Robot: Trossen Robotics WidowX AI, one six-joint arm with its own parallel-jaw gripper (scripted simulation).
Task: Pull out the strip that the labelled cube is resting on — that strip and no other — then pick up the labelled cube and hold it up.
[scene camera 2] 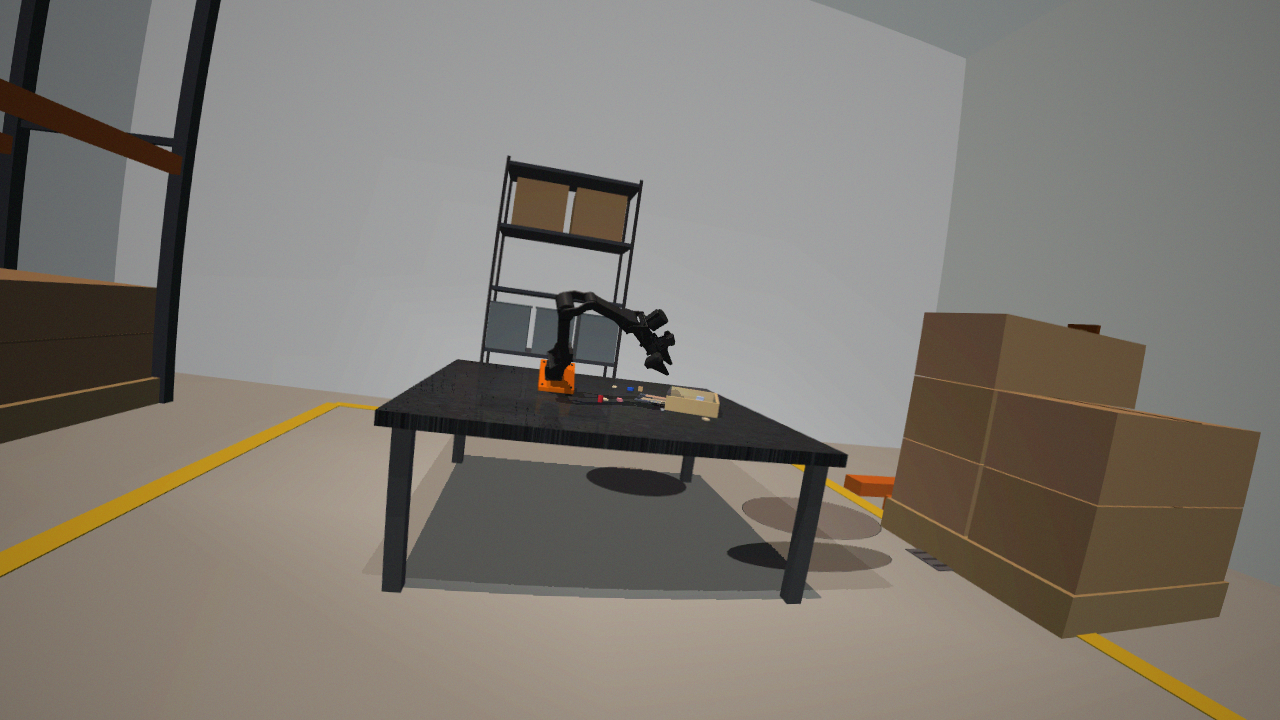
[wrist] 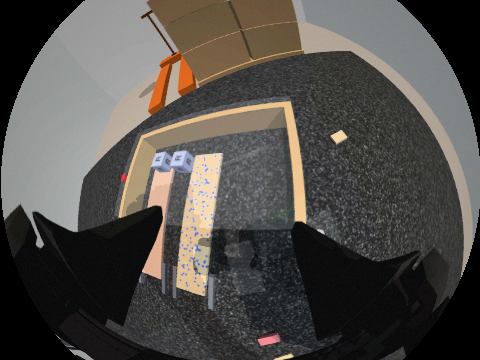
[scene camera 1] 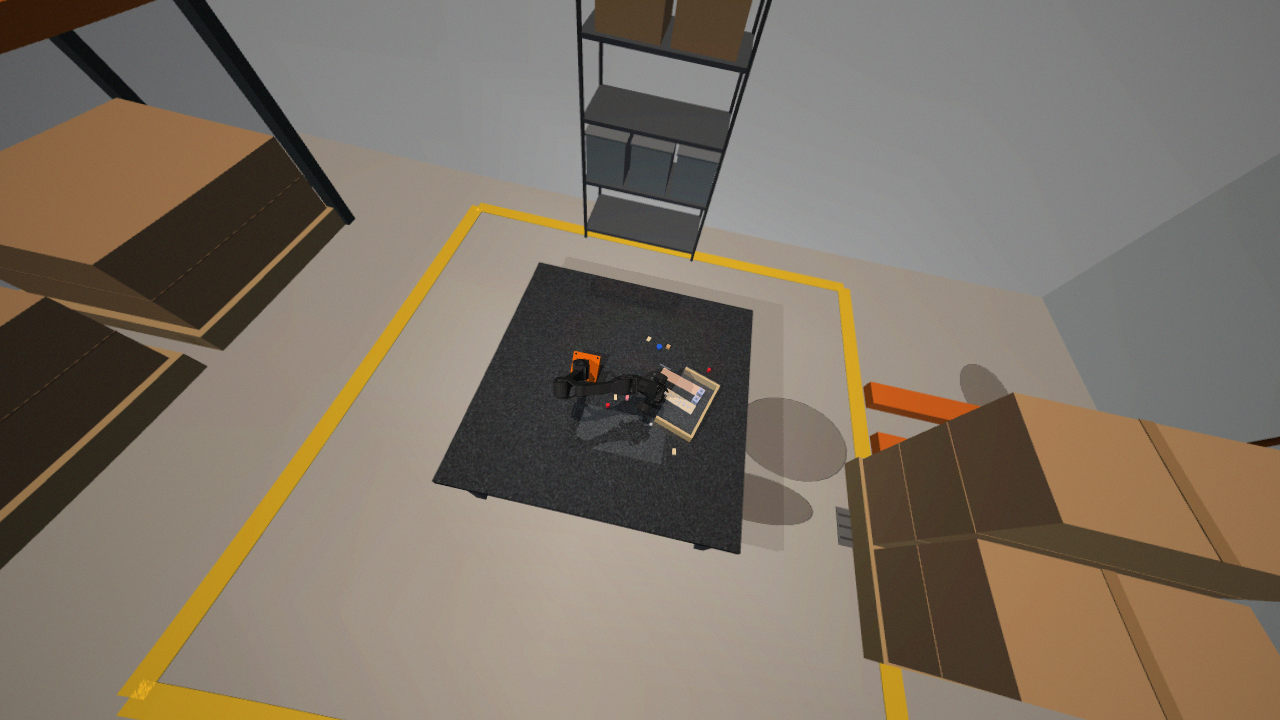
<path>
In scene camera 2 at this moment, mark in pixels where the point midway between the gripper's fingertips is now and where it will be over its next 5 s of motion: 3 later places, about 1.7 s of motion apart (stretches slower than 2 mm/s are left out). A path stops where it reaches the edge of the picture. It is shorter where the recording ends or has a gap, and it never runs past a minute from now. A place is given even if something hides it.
My gripper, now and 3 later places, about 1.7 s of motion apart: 669, 369; 656, 376; 652, 395; 646, 395
</path>
